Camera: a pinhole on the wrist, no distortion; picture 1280 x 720 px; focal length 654.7 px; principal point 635.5 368.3 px. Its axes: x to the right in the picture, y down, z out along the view. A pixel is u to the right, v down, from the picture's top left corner.
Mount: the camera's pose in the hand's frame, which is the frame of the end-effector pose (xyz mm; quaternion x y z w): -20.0 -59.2 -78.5 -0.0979 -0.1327 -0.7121 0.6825
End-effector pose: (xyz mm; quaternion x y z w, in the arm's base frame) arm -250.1 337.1 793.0 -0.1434 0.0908 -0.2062 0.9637
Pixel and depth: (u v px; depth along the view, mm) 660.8 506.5 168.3
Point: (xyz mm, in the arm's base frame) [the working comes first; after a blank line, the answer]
In the camera's frame: 6.5 35.5 168.3

-227.5 343.2 875.7
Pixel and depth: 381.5 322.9 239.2
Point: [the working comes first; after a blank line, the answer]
In the camera's frame: -92.8 -16.6 239.2

-220.9 475.7 874.8
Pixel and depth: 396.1 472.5 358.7
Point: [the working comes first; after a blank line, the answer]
In the camera's frame: -131.2 57.1 358.7

-106.2 534.2 942.7
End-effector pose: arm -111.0 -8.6 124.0 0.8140 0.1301 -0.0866 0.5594
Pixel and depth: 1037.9 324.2 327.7
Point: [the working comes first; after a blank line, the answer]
In the camera's frame: 201.4 -22.1 327.7

-216.3 -242.4 -90.3
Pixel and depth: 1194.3 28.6 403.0
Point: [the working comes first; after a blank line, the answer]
In the camera's frame: 344.0 -209.1 403.0

-435.2 -329.0 -164.8
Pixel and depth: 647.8 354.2 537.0
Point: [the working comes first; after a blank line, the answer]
In the camera's frame: 10.1 -11.6 537.0

-128.4 -453.6 77.7
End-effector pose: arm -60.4 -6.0 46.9 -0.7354 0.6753 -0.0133 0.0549
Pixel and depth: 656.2 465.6 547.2
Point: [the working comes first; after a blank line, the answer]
In the camera's frame: 17.3 81.3 547.2

-112.5 -23.1 -411.0
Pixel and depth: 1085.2 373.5 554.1
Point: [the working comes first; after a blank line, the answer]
In the camera's frame: 380.6 4.4 554.1

226.4 106.5 -490.3
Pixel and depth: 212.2 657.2 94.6
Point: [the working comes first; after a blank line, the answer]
In the camera's frame: -61.2 41.7 94.6

-86.7 -29.3 49.3
